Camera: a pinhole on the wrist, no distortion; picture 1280 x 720 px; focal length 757.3 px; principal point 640.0 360.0 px. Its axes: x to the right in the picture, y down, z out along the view. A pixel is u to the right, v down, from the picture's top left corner.
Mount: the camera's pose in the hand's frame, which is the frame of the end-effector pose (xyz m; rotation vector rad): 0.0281 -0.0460 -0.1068 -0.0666 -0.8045 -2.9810
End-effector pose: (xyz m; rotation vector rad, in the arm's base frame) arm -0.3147 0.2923 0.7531 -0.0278 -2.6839 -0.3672
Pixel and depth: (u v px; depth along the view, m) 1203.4 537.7 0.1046
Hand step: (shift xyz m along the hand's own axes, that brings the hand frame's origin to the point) -0.0451 -0.0176 0.0001
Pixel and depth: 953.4 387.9 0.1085
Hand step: -0.0134 0.0034 -0.0086
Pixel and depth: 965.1 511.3 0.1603
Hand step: -0.0341 0.0043 0.0515
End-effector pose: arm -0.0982 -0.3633 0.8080 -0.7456 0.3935 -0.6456
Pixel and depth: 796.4 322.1 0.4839
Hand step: -0.0597 0.2146 0.3044
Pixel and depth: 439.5 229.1 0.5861
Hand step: 0.1928 0.3429 0.3399
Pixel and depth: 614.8 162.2 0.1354
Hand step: 0.0341 0.0529 -0.0079
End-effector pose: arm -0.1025 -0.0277 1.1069 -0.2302 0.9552 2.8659
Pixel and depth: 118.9 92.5 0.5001
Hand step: 0.3742 0.3721 0.2174
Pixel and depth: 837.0 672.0 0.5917
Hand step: -0.0938 0.0355 0.5349
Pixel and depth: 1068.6 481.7 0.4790
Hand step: -0.2243 0.1180 0.3604
